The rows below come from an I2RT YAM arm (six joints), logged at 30 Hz.
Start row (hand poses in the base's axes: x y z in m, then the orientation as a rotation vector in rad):
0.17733, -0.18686, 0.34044, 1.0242, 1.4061, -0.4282
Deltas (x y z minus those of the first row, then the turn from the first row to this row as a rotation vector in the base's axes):
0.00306, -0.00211, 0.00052, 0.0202, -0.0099, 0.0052
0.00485, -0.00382, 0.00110, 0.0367, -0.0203, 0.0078
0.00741, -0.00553, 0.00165, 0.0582, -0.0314, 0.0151
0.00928, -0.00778, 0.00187, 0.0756, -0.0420, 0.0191
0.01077, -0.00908, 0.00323, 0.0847, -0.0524, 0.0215
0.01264, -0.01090, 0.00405, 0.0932, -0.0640, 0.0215
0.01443, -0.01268, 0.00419, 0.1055, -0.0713, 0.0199
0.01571, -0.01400, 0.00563, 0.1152, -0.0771, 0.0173
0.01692, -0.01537, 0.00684, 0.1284, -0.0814, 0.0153
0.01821, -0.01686, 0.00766, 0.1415, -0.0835, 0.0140
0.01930, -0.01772, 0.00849, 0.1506, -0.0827, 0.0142
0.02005, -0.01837, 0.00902, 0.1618, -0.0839, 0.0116
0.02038, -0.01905, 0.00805, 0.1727, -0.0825, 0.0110
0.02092, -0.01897, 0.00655, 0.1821, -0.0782, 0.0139
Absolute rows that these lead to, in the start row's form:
0.18039, -0.18897, 0.34096, 1.0375, 1.4065, -0.4053
0.18218, -0.19068, 0.34154, 1.0497, 1.4039, -0.3865
0.18474, -0.19239, 0.34209, 1.0624, 1.4043, -0.3605
0.18661, -0.19464, 0.34231, 1.0742, 1.4022, -0.3398
0.18810, -0.19594, 0.34367, 1.0804, 1.3968, -0.3261
0.18997, -0.19776, 0.34449, 1.0880, 1.3890, -0.3139
0.19176, -0.19954, 0.34463, 1.0995, 1.3855, -0.3026
0.19304, -0.20086, 0.34607, 1.1095, 1.3820, -0.2946
0.19425, -0.20223, 0.34728, 1.1217, 1.3813, -0.2846
0.19554, -0.20372, 0.34810, 1.1332, 1.3828, -0.2754
0.19663, -0.20458, 0.34893, 1.1402, 1.3863, -0.2694
0.19738, -0.20523, 0.34946, 1.1511, 1.3874, -0.2629
0.19771, -0.20591, 0.34849, 1.1601, 1.3916, -0.2565
0.19825, -0.20583, 0.34699, 1.1652, 1.3997, -0.2502

